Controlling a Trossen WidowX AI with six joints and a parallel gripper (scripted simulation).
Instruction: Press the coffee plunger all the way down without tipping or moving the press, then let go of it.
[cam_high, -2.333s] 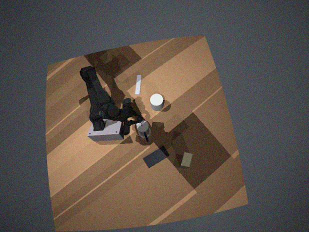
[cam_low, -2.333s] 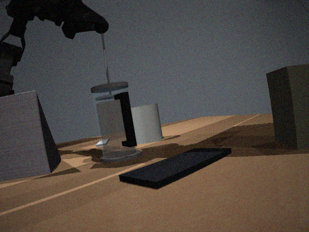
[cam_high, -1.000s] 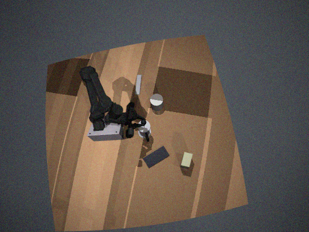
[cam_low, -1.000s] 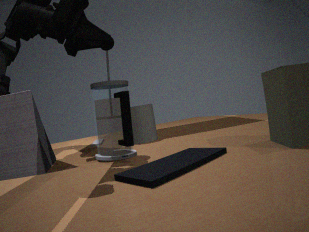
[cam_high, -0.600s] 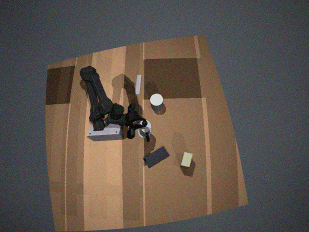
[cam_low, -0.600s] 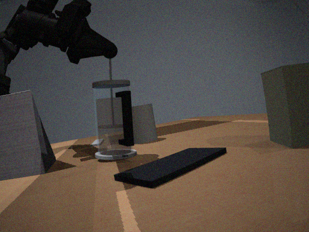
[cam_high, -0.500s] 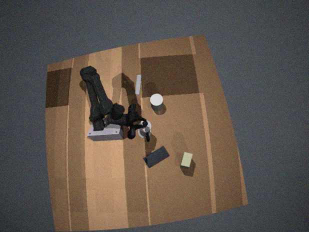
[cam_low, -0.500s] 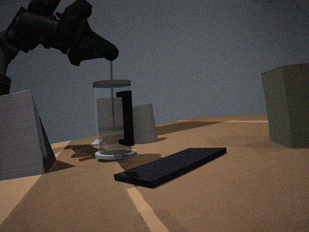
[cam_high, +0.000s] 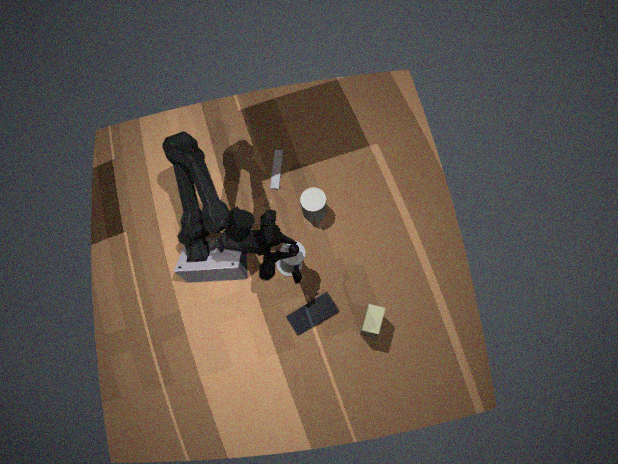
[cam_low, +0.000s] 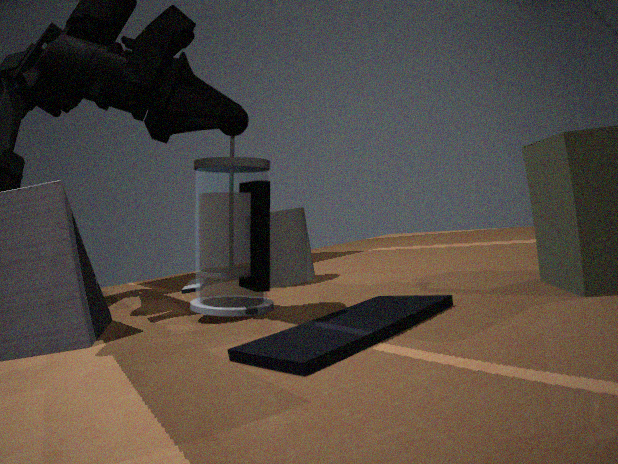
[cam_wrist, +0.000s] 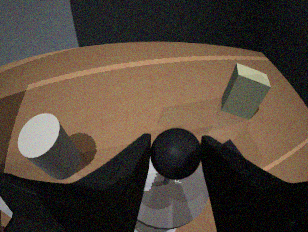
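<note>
The coffee press lies 9 cm below my gripper tip, 2 cm behind it and 1 cm to the right of it. From my gripper tip the other things lie so: thin grey strip 35 cm to the left, 18 cm below, 6 cm behind; then white cylinder 18 cm to the left, 14 cm below, 5 cm ahead.
</note>
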